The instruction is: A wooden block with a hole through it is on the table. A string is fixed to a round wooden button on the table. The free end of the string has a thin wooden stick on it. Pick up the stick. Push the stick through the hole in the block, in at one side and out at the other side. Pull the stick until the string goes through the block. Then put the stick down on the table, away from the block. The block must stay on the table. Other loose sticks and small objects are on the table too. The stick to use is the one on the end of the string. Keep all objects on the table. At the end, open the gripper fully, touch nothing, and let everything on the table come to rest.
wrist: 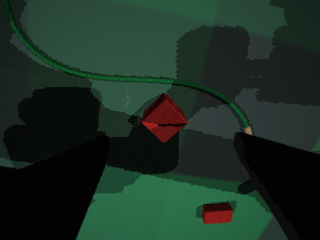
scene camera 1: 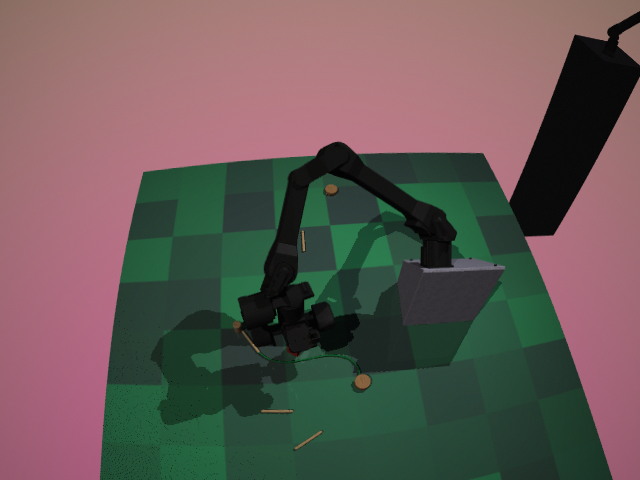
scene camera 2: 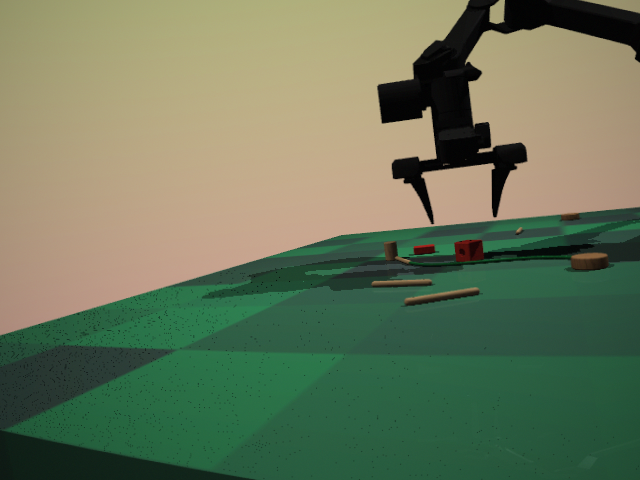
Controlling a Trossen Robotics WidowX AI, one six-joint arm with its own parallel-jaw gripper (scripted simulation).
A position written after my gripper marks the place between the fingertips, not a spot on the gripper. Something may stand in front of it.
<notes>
My gripper (scene camera 2: pixel 463 220) is open and holds nothing.
My gripper is seen too in the wrist view (wrist: pixel 172 140) and in scene camera 1 (scene camera 1: pixel 292 340).
</notes>
